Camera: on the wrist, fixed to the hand. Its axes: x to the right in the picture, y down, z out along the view.
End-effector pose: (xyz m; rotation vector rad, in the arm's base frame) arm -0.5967 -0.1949 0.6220 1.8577 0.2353 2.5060
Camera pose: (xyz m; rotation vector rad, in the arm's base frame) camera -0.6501 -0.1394 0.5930 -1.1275 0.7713 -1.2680
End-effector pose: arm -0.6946 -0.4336 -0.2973 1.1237 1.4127 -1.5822
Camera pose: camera -0.7430 -0.3730 -0.2699 1.5725 0.0706 -0.4628
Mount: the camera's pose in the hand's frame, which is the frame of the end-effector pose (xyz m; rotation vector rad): -0.0063 -0.0628 -0.0528 0.1118 -0.0492 1.5948
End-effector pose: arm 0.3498 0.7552 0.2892 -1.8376 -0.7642 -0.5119
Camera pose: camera 0.3010 0.7211 0.3460 -1.7557 0.7200 0.6025
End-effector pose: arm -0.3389 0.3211 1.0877 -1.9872 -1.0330 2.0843
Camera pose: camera -0.3138 0.3877 1.1290 1.6854 -0.6533 -1.3329
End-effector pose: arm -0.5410 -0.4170 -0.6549 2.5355 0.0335 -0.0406
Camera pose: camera -0.5482 -0.3354 -0.6470 1.9555 -1.9336 0.5136
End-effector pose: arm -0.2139 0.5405 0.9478 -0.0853 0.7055 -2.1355
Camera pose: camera -0.2710 0.5987 0.9370 0.3722 0.3476 -0.6206
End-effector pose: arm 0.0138 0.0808 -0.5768 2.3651 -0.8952 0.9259
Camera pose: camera 0.0318 0.1583 -0.5559 -1.1113 2.3941 -1.1301
